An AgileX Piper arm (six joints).
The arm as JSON. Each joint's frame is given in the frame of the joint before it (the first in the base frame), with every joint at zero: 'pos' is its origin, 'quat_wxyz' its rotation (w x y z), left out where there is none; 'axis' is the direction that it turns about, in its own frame. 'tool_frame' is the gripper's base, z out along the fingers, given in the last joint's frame.
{
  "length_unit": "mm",
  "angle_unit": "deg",
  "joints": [
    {
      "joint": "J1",
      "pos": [
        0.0,
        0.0,
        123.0
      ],
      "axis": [
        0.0,
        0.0,
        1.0
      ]
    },
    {
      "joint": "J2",
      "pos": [
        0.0,
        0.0,
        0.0
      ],
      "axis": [
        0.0,
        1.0,
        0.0
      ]
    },
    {
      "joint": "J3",
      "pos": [
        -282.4,
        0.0,
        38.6
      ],
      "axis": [
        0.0,
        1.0,
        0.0
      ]
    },
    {
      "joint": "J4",
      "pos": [
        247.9,
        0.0,
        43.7
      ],
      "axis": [
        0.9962,
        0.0,
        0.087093
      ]
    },
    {
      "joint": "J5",
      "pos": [
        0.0,
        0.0,
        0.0
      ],
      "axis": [
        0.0,
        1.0,
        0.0
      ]
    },
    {
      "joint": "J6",
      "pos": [
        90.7,
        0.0,
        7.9
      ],
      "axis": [
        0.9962,
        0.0,
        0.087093
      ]
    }
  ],
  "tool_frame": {
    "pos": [
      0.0,
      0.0,
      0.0
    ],
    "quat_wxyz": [
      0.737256,
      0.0,
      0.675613,
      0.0
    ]
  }
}
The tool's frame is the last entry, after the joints.
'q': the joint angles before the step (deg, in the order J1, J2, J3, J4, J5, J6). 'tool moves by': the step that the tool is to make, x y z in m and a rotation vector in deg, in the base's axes. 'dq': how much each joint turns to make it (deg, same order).
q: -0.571 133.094 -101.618 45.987 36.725 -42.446
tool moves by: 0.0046 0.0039 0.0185 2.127 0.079 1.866
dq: -0.006 0.001 -4.119 -0.342 4.793 1.939
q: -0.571 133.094 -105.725 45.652 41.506 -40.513
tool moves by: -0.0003 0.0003 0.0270 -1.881 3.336 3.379
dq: -0.005 -0.375 -6.557 -7.641 9.371 6.794
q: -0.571 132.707 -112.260 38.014 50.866 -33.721
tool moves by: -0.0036 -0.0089 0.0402 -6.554 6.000 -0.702
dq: -0.002 -0.178 -10.776 -13.094 13.486 12.264
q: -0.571 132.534 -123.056 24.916 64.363 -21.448
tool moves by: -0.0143 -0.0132 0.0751 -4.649 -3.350 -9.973
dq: -0.054 -4.995 -8.036 -10.233 5.747 13.477
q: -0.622 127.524 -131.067 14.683 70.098 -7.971
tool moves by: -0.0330 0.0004 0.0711 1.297 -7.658 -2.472
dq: 0.050 -8.571 -0.086 -0.272 0.285 3.112
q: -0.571 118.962 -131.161 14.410 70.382 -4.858
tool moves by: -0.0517 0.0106 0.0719 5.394 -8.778 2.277
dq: 0.261 -10.377 1.830 5.794 -0.224 0.062
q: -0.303 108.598 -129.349 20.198 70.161 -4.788
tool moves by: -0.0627 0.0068 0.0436 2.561 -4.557 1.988
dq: 0.355 -11.903 7.448 3.128 -0.003 -0.271
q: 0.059 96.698 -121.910 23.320 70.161 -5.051
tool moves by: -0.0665 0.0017 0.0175 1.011 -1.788 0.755
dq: -0.003 -12.893 11.246 1.319 -0.076 -0.187
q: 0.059 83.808 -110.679 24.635 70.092 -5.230
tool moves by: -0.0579 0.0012 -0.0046 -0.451 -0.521 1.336
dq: 0.031 -11.703 11.876 0.852 -0.057 -1.610
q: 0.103 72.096 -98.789 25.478 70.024 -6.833
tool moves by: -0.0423 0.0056 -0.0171 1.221 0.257 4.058
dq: -0.008 -9.098 10.840 4.306 0.013 -3.435
